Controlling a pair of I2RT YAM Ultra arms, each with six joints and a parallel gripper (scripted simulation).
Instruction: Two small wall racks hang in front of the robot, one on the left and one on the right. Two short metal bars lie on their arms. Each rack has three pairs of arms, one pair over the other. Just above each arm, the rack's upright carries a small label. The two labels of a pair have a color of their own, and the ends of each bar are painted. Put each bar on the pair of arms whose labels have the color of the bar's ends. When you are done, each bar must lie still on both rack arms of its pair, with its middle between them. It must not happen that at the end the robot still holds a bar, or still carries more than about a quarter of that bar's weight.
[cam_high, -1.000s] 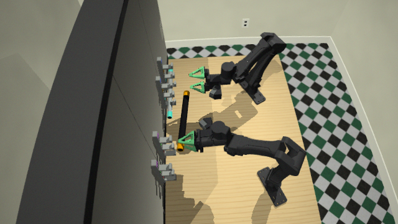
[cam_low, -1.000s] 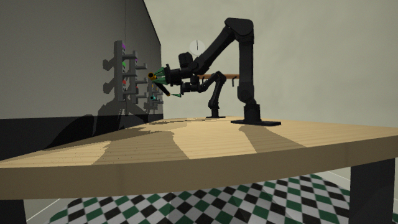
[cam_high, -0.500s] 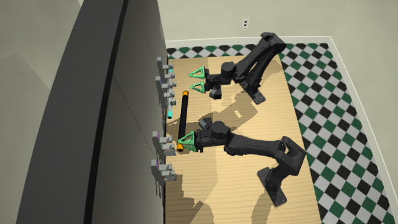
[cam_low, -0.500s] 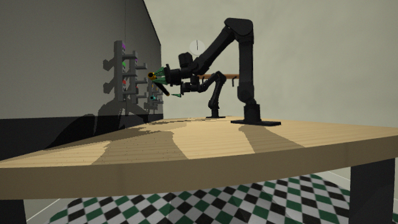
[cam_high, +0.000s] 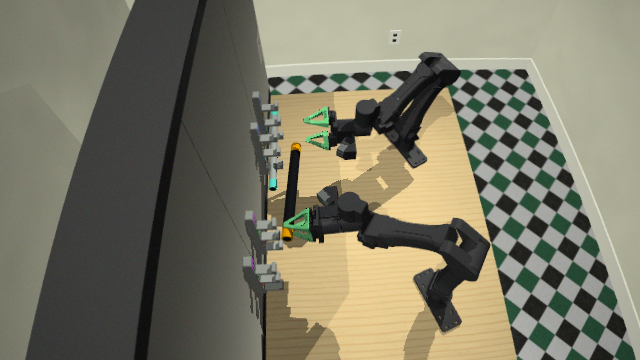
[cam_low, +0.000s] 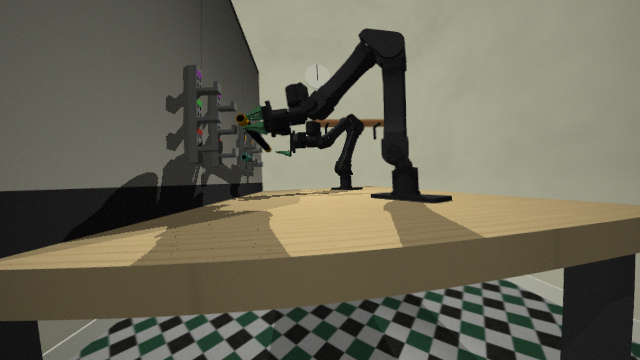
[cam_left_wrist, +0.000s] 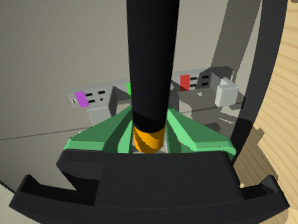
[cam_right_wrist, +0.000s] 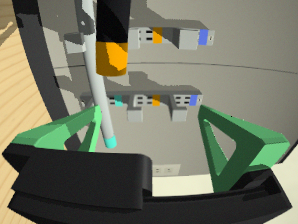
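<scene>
The black bar lies 1 cm behind my left hand, 13 cm to the right of it and 2 cm below it. The rest, counted from my left hand: pale bar: 5 cm ahead, 33 cm to the right, 9 cm below.
Now: the pale bar 12 cm ahead of my right hand, 9 cm below it and 1 cm to the right of it. Round my right hand: black bar: 19 cm to the left, 6 cm ahead, 2 cm below.
</scene>
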